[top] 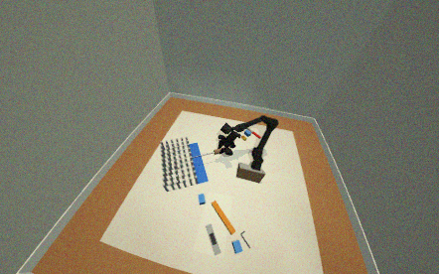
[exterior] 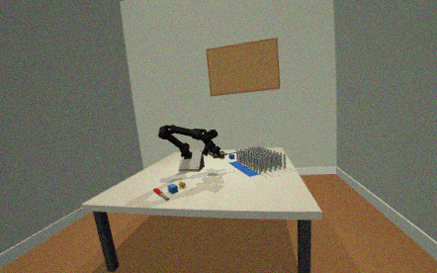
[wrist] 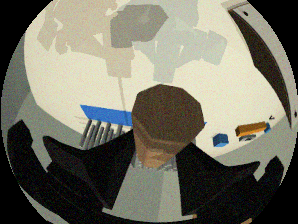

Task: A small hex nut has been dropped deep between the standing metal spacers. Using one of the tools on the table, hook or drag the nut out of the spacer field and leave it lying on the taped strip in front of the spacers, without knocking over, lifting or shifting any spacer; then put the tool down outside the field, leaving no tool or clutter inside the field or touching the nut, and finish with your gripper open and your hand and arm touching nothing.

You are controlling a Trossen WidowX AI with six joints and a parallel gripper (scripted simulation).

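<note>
My gripper tip is 16 cm short of the blue taped strip, 6 cm to the right of it and 12 cm above it. Also, from my gripper tip: yellow piece: 18 cm behind, 31 cm to the right, 10 cm below; hook tool: 8 cm ahead, 5 cm to the left; orange bar: 14 cm behind, 42 cm to the left, 10 cm below.
</note>
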